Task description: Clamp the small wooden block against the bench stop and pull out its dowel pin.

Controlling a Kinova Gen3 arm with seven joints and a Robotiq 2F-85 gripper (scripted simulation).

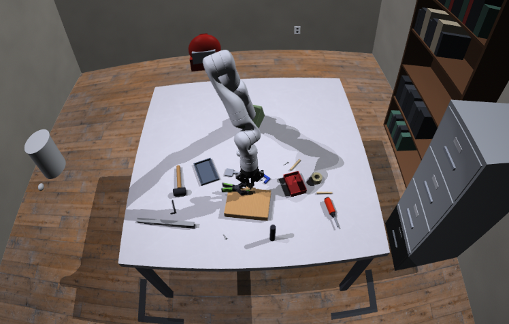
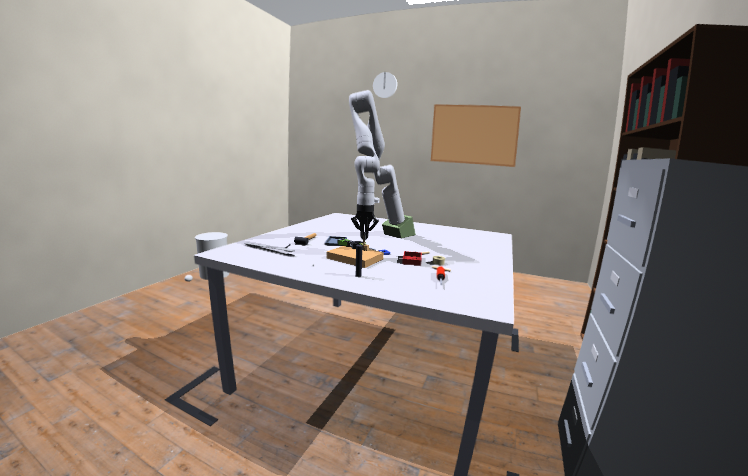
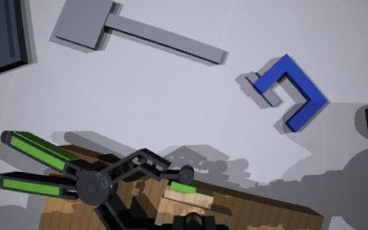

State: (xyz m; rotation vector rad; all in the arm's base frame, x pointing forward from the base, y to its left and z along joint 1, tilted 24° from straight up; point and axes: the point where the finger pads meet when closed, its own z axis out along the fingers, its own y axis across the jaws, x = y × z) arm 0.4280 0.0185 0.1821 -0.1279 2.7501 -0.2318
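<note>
The round dowel pin is 20 mm below my hand. From my hand the other things lie so: grey t-shaped tool (130 mm behind, 70 mm to the right, 90 mm below); then wooden bench board (50 mm ahead, 20 mm to the right, 70 mm below); then wooden block (50 mm below).
</note>
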